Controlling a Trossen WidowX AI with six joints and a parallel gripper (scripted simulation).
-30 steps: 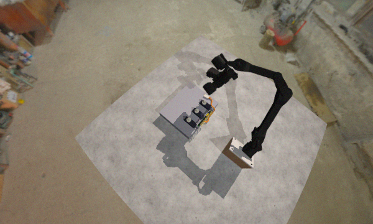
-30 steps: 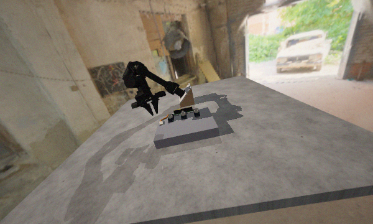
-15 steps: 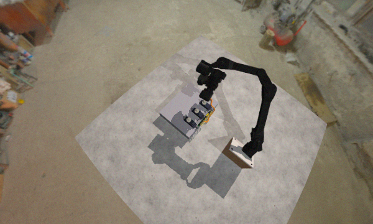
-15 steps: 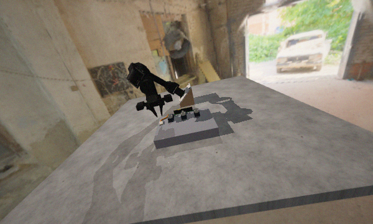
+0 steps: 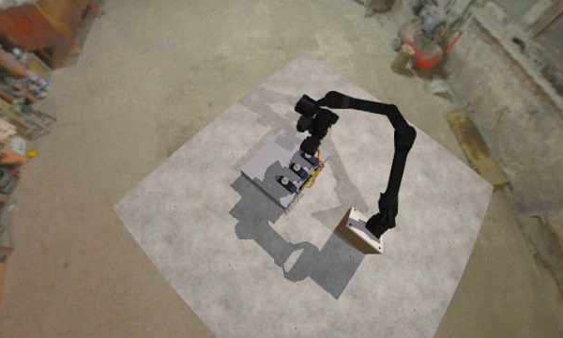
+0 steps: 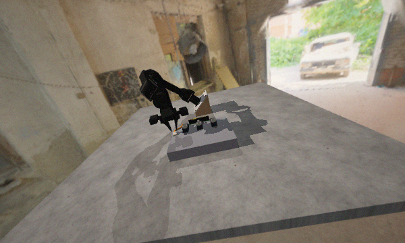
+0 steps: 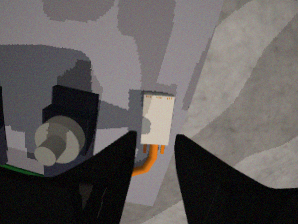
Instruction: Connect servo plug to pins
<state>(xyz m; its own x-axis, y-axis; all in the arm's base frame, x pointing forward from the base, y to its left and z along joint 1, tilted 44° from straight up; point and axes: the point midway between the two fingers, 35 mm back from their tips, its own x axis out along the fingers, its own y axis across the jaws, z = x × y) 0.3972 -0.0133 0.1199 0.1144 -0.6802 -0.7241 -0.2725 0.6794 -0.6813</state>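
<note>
My gripper tip is now 9 cm past the yellow band, 10 cm to the right of it and 1 cm below it. From my gripper tip the other things lie so: grey printed holder: 7 cm ahead, 14 cm to the left, 4 cm below.
</note>
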